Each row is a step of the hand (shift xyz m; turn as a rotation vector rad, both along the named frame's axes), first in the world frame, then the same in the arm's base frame.
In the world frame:
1: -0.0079 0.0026 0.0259 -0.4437 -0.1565 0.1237
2: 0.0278 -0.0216 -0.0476 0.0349 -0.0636 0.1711
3: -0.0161 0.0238 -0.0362 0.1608 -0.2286 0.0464
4: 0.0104 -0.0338 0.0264 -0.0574 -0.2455 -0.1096
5: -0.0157 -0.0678 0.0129 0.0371 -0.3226 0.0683
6: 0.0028 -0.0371 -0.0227 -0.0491 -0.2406 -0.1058
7: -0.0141 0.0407 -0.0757 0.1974 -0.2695 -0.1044
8: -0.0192 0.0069 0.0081 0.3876 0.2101 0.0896
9: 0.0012 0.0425 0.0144 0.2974 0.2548 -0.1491
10: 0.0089 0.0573 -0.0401 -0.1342 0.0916 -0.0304
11: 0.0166 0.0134 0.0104 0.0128 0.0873 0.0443
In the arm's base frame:
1: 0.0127 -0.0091 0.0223 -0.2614 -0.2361 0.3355
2: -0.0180 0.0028 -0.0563 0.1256 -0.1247 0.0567
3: -0.0302 0.0349 -0.0021 0.0900 -0.2105 -0.1669
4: 0.0173 -0.0405 -0.0033 -0.1717 -0.1829 -0.1125
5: -0.0180 -0.0683 -0.0049 -0.0031 -0.3168 -0.0988
6: -0.0221 -0.0240 -0.0289 -0.1622 -0.1792 -0.1143
7: -0.0517 0.0667 -0.0216 0.0036 -0.1818 -0.2990
8: -0.0063 0.0010 0.0210 0.3797 0.1914 -0.1471
9: 0.0205 0.0327 0.0229 0.1653 0.3214 -0.2122
10: -0.0077 0.0693 -0.0105 -0.0927 0.0824 0.1093
11: 0.0217 0.0095 -0.0008 0.0594 0.0621 0.0486

